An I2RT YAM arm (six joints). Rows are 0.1 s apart.
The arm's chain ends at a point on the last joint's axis. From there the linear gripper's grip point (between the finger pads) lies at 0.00 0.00 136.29 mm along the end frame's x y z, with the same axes.
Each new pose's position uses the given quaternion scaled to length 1; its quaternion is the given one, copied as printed.
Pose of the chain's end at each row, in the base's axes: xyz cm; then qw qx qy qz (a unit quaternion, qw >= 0):
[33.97 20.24 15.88 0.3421 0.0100 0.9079 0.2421]
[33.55 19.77 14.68 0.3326 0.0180 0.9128 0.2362]
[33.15 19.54 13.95 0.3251 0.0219 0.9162 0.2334]
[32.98 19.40 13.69 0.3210 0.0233 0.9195 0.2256]
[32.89 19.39 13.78 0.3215 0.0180 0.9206 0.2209]
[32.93 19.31 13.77 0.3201 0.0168 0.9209 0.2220]
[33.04 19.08 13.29 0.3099 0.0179 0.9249 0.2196]
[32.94 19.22 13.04 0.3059 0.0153 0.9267 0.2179]
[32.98 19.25 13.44 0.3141 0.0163 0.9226 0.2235]
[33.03 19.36 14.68 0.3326 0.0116 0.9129 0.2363]
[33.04 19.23 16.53 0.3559 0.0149 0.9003 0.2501]
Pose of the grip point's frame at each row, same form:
[42.50 26.14 7.04 0.3421 0.0100 0.9079 0.2421]
[41.94 25.48 5.59 0.3326 0.0180 0.9128 0.2362]
[41.41 25.17 4.69 0.3251 0.0219 0.9162 0.2334]
[41.17 24.85 4.26 0.3210 0.0233 0.9195 0.2256]
[41.07 24.78 4.30 0.3215 0.0180 0.9206 0.2209]
[41.07 24.74 4.28 0.3201 0.0168 0.9209 0.2220]
[40.96 24.46 3.59 0.3099 0.0179 0.9249 0.2196]
[40.76 24.60 3.26 0.3059 0.0153 0.9267 0.2179]
[40.98 24.73 3.86 0.3141 0.0163 0.9226 0.2235]
[41.38 25.13 5.59 0.3326 0.0116 0.9129 0.2363]
[41.88 25.22 8.06 0.3559 0.0149 0.9003 0.2501]

